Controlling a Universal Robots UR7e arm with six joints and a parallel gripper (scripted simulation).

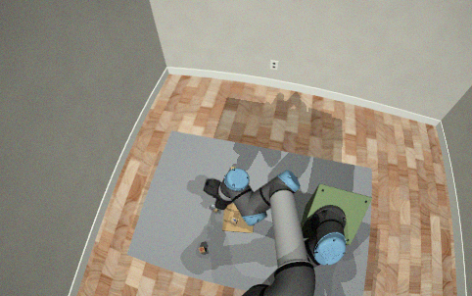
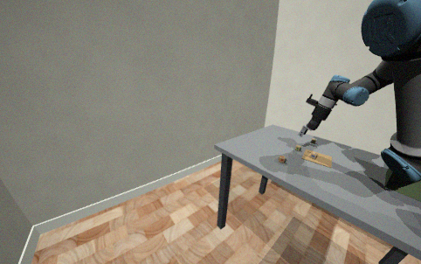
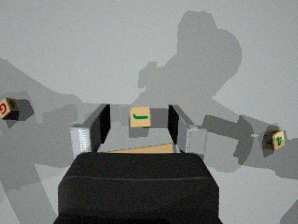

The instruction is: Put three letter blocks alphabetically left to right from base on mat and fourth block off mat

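My hand is 110 mm past the mat and 110 mm above it. The rest, counted from my hand: block: 100 mm below, 10 mm ahead.
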